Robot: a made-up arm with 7 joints.
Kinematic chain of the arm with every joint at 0, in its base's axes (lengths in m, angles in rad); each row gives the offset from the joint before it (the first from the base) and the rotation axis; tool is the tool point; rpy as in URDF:
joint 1: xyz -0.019 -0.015 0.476 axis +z
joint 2: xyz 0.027 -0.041 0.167 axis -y
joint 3: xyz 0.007 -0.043 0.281 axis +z
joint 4: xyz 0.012 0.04 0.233 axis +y
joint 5: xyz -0.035 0 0.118 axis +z
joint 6: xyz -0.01 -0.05 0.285 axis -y
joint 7: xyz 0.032 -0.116 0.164 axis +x
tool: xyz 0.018 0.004 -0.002 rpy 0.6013 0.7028 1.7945
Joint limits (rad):
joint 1: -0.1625..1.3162
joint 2: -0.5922..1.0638
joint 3: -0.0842..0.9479
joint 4: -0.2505..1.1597
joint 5: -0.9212..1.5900
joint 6: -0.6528..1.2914
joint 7: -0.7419..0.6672
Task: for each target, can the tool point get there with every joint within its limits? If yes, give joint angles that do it. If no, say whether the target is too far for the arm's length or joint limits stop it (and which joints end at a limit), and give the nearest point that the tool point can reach.
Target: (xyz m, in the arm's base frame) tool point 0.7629 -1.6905 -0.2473
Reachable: no: too far | nearest point 0.0387 -0.9879 0.8433 | short by 1.486 m
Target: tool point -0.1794 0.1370 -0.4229
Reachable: no: joint limits stop it (at a limit: joint 1, joint 2, joint 4, joint 6, joint 7) | nearest point 0.0483 0.7484 0.8221 | short by 1.406 m
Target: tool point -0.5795 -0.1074 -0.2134
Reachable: no: joint limits stop it (at a limit: joint 2, joint 4, joint 5, joint 6, joint 7) | nearest point -0.9700 -0.1718 0.7814 | short by 1.071 m
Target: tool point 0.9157 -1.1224 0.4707
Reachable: no: too far | nearest point 0.7370 -0.4120 0.8973 | short by 0.848 m
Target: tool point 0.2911 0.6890 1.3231
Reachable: yes | joints 1.0181 -0.4360 0.8039 0.8364 0.3204 0.6629 -0.2492
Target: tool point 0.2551 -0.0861 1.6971
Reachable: yes | joints 0.0763 -0.0343 0.4709 0.1690 0.9139 0.5206 -0.5118
